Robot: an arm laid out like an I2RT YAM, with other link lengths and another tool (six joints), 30 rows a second.
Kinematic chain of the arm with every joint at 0, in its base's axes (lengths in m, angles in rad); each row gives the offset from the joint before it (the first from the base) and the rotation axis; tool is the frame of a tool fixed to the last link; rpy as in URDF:
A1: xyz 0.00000 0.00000 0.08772 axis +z
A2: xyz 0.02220 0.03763 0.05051 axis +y
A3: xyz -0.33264 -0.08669 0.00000 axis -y
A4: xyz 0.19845 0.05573 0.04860 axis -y
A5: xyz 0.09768 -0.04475 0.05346 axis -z
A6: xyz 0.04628 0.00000 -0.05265 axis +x
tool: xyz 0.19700 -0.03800 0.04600 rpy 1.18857 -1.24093 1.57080
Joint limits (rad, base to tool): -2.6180..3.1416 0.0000..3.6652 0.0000..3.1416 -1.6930..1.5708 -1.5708..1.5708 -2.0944..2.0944
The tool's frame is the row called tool.
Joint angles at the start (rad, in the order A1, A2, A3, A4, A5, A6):
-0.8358, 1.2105, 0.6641, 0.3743, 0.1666, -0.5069
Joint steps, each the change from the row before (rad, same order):
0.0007, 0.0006, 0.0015, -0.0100, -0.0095, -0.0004
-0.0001, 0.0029, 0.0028, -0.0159, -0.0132, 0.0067
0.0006, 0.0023, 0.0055, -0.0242, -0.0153, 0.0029
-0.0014, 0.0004, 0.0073, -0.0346, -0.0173, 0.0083
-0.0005, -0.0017, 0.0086, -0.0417, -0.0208, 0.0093
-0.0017, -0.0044, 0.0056, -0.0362, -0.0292, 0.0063
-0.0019, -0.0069, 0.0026, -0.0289, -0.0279, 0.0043
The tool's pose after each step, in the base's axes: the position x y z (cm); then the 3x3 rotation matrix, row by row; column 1 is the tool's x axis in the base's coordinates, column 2 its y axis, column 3 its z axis. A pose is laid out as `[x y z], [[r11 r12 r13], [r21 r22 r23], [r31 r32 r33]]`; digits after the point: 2 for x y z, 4 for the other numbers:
[23.19 -38.56 38.61], [[0.7016 -0.6356 0.3222], [0.3181 -0.1252 -0.9397], [0.6377 0.7618 0.1144]]
[23.48 -38.48 38.07], [[0.7000 -0.6315 0.3334], [0.3153 -0.1456 -0.9378], [0.6407 0.7616 0.0972]]
[23.85 -38.32 37.43], [[0.7014 -0.6219 0.3483], [0.3135 -0.1697 -0.9343], [0.6402 0.7645 0.0759]]
[24.11 -38.16 36.59], [[0.7030 -0.6125 0.3615], [0.3051 -0.1994 -0.9312], [0.6425 0.7649 0.0467]]
[24.40 -37.85 35.67], [[0.7041 -0.6013 0.3777], [0.2965 -0.2344 -0.9258], [0.6453 0.7638 0.0132]]
[24.77 -37.37 34.89], [[0.7011 -0.5902 0.4003], [0.2951 -0.2709 -0.9163], [0.6492 0.7605 -0.0158]]
[25.05 -36.83 34.31], [[0.6964 -0.5809 0.4214], [0.2965 -0.3018 -0.9061], [0.6535 0.7559 -0.0379]]

